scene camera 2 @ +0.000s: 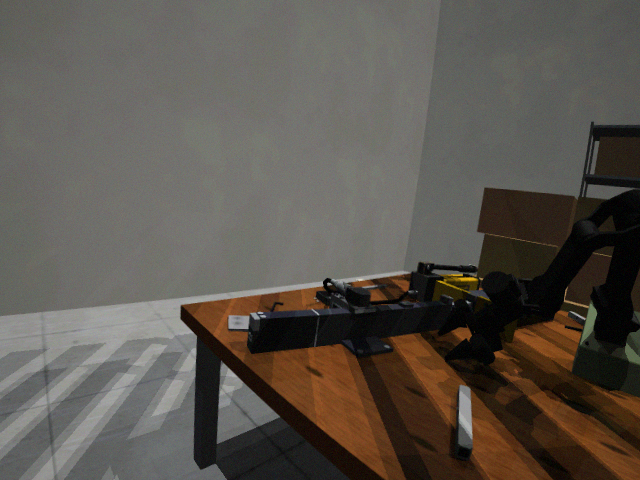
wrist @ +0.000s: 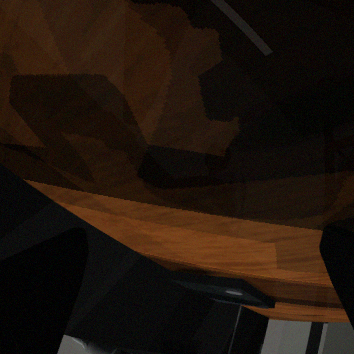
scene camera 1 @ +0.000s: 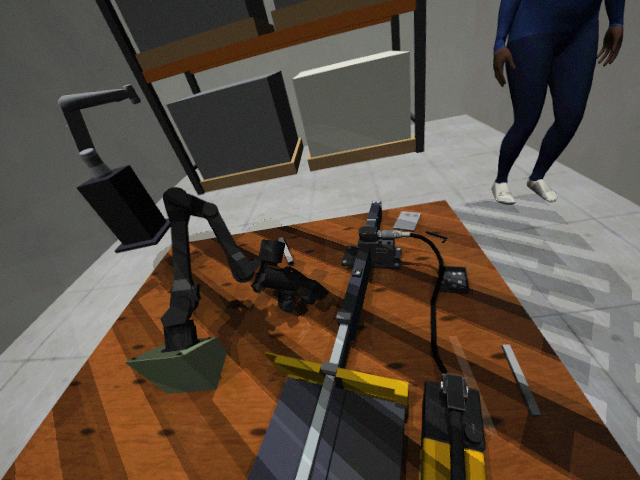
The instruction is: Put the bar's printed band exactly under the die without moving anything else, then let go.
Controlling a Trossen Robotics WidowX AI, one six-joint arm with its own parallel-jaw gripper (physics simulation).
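Places are measured from the arm's base along level axes (x ahead, y left, z up), in centimetres.
Where they show: gripper, fingertip midpoint: [scene camera 2: 441, 346] [wrist: 209, 241] [scene camera 1: 320, 288]; arm's base at its link origin: [scene camera 2: 611, 331] [scene camera 1: 181, 346].
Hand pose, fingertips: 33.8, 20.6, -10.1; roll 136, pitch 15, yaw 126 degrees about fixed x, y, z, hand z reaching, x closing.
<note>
Things, the pixels of their top centre, and the offset from my fingertips, as dx, dy, dz. "*": a spot on its surface instead.
- bar's thin white printed band at a spot on its surface: [scene camera 2: 315, 327] * +20.1, +24.0, +3.3
- yellow-and-black machine at a spot on its surface: [scene camera 1: 366, 383] * +9.1, -33.8, +7.8
- second yellow-black unit at a spot on its surface: [scene camera 1: 453, 429] * +20.8, -44.0, +11.8
- black cable at a spot on its surface: [scene camera 1: 434, 305] * +30.6, -13.3, -0.4
- small black box at a spot on its surface: [scene camera 1: 454, 279] * +39.8, -5.1, -1.3
- grey plate at its top centre: [scene camera 2: 253, 322] [scene camera 1: 407, 220] +36.4, +28.1, -0.9
A long dark bar [scene camera 1: 353, 290] [scene camera 2: 294, 329] lies across the table and runs through the black die block [scene camera 1: 377, 248] [scene camera 2: 358, 297]. The bar's thin white printed band [scene camera 2: 315, 327] sits on the stretch that sticks out past the die toward the table's far edge, apart from the die. My gripper [scene camera 1: 300, 299] [scene camera 2: 473, 351] is open and empty. It hangs low over the table beside the bar, on the arm's side, and touches nothing. In the wrist view only dark fingers at the frame edges and shaded table show.
A short grey strip [scene camera 1: 521, 379] [scene camera 2: 464, 422] lies loose on the table. A yellow-and-black machine [scene camera 1: 366, 383] holds the bar's near end. Also there: a second yellow-black unit [scene camera 1: 453, 429], a black cable [scene camera 1: 434, 305], a small black box [scene camera 1: 454, 279], a grey plate [scene camera 1: 408, 220]. A person [scene camera 1: 528, 95] stands beyond the table.
</note>
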